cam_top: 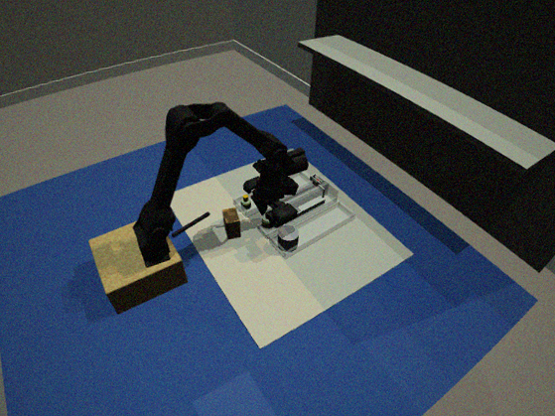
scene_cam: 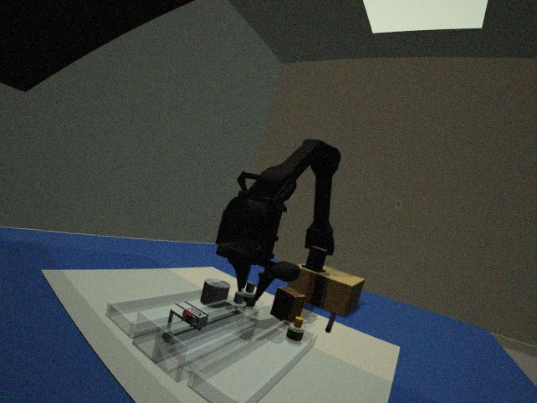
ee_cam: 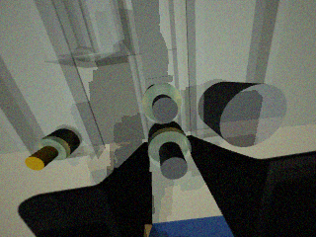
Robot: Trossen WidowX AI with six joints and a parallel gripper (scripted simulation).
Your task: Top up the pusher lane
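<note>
The wide grey cylinder lies 70 mm to the right of my gripper tip, 30 mm ahead of it and 20 mm below it. The rest, counted from my gripper tip: brown block 100 mm behind, 50 mm to the left, 10 mm below; then red mark 210 mm ahead, 80 mm to the left, 20 mm above; then sprung lane 140 mm ahead, 50 mm to the left, 30 mm below.
</note>
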